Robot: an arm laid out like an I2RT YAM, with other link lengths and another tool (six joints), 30 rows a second.
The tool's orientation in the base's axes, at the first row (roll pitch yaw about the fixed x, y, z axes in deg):
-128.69, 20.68, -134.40
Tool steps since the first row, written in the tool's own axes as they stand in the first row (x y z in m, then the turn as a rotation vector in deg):
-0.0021, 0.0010, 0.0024, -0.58, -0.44, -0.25
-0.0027, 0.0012, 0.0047, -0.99, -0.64, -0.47
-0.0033, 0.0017, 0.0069, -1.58, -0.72, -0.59
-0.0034, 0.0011, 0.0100, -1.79, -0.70, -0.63
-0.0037, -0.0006, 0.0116, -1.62, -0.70, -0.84
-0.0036, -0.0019, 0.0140, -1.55, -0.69, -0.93
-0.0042, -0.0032, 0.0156, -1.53, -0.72, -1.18
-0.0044, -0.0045, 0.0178, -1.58, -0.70, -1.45
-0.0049, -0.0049, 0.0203, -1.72, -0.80, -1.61
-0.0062, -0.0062, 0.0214, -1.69, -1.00, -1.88
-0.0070, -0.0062, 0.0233, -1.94, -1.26, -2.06
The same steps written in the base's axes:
0.0028, 0.0011, -0.0014, 0.31, 0.21, 0.67
0.0048, 0.0007, -0.0027, 0.48, 0.44, 1.09
0.0066, 0.0006, -0.0041, 0.80, 0.83, 1.43
0.0091, -0.0009, -0.0055, 0.90, 1.00, 1.51
0.0108, -0.0024, -0.0050, 0.64, 0.97, 1.57
0.0128, -0.0042, -0.0055, 0.53, 0.96, 1.60
0.0147, -0.0053, -0.0053, 0.34, 1.02, 1.76
0.0167, -0.0068, -0.0056, 0.18, 1.18, 1.92
0.0189, -0.0077, -0.0066, 0.18, 1.27, 2.13
0.0209, -0.0081, -0.0058, 0.02, 1.23, 2.43
0.0227, -0.0083, -0.0066, 0.12, 1.30, 2.81

